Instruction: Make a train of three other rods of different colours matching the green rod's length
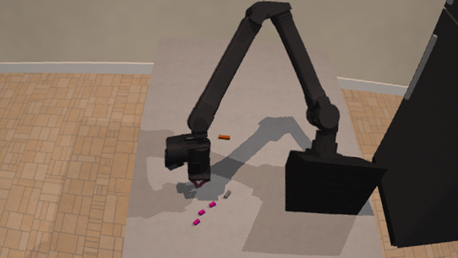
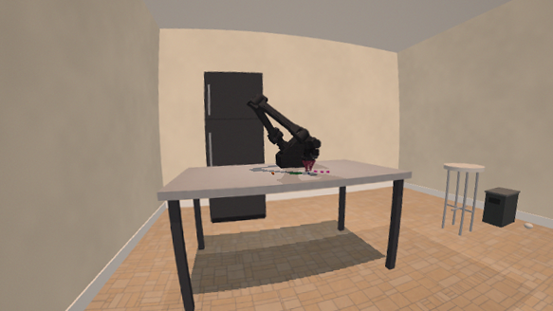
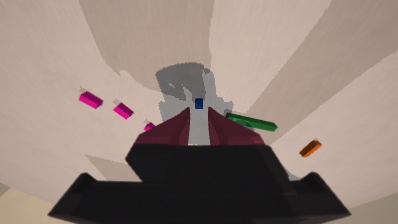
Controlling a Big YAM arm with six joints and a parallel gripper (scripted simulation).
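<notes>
Now: hand 20 mm above the blue rod. The rest, counted from my hand: green rod 80 mm to the right, 30 mm behind, 20 mm below; then orange rod 210 mm to the right, 100 mm behind, 20 mm below; then grey rod 90 mm behind, 40 mm to the left, 20 mm below.
</notes>
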